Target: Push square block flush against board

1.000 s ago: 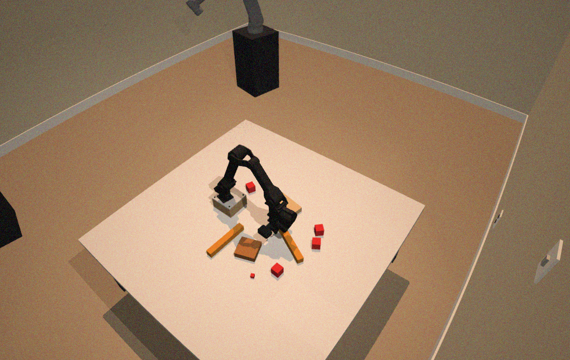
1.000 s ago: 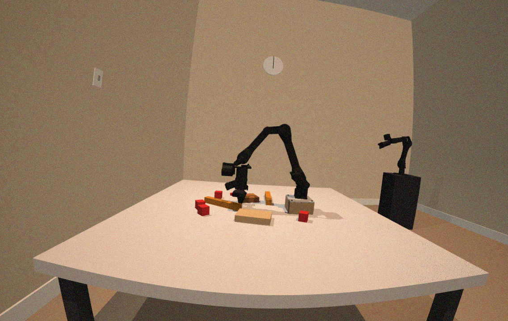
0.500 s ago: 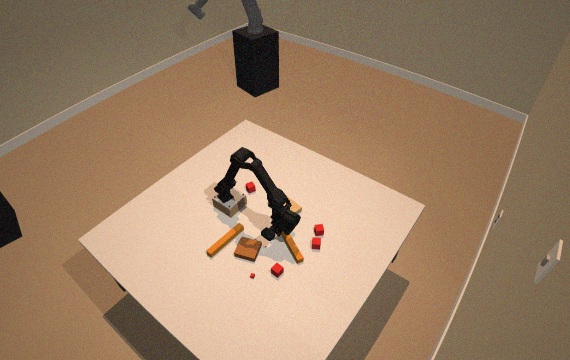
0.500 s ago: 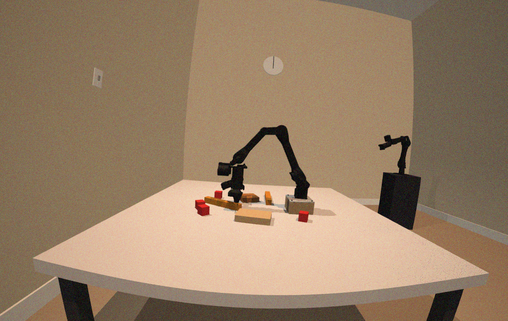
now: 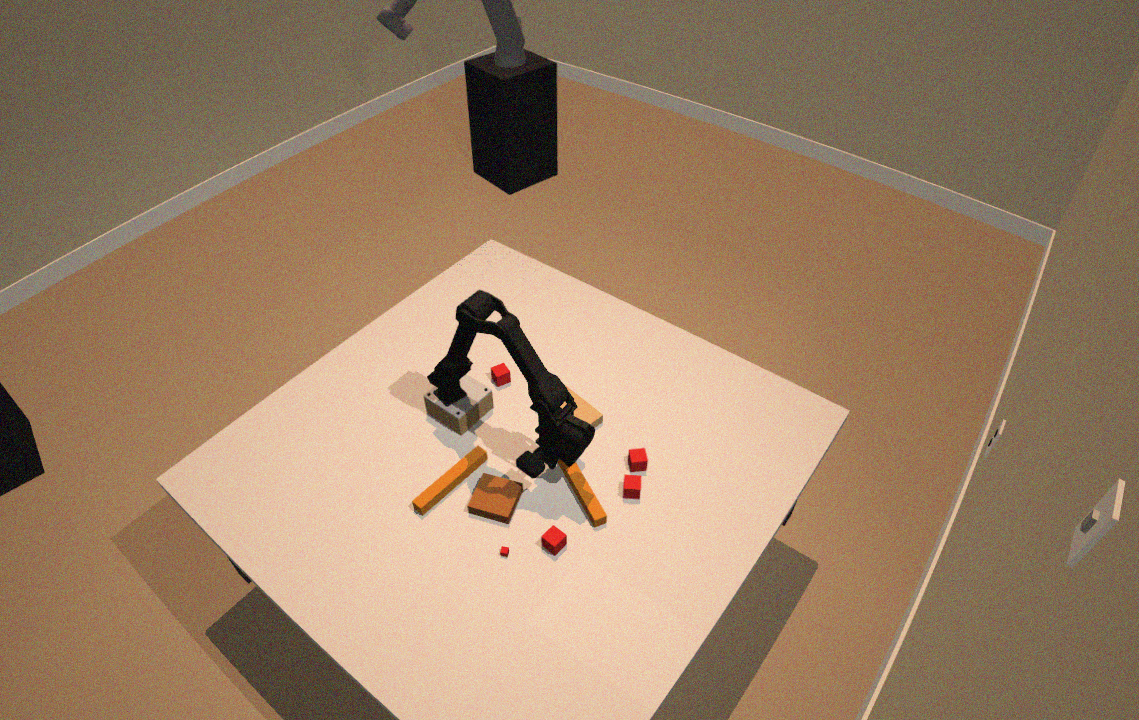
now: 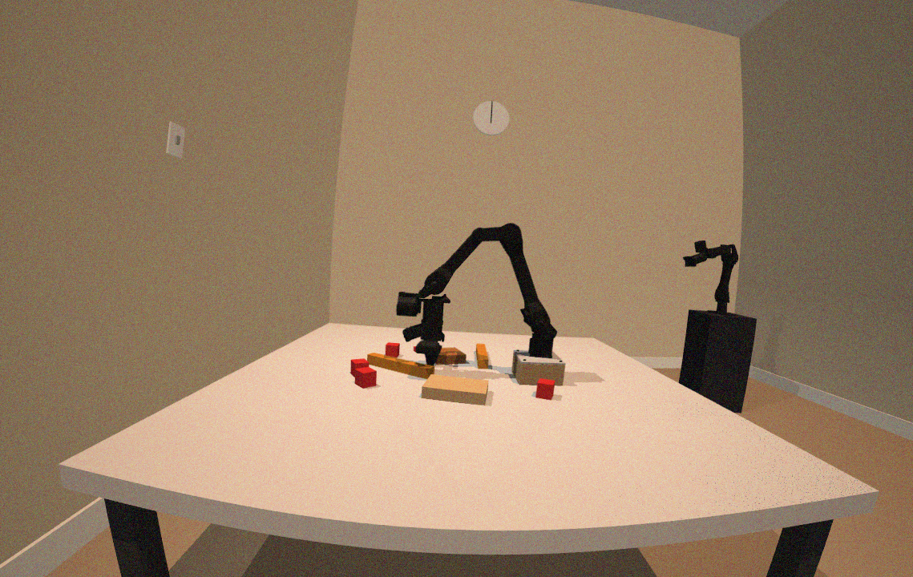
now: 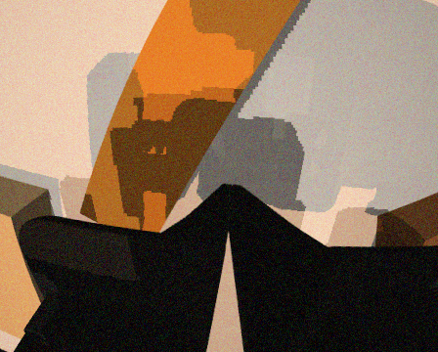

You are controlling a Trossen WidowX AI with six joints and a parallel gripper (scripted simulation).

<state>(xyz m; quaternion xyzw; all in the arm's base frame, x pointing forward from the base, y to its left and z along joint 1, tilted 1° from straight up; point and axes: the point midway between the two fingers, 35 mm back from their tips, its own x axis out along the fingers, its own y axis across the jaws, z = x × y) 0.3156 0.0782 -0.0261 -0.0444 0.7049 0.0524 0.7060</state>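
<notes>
Right now my gripper tip is 10 mm past the square block, 160 mm to the left of it and 10 mm below it. Also, from my gripper tip: flat tan block 110 mm behind, 150 mm to the left, 10 mm above.
</notes>
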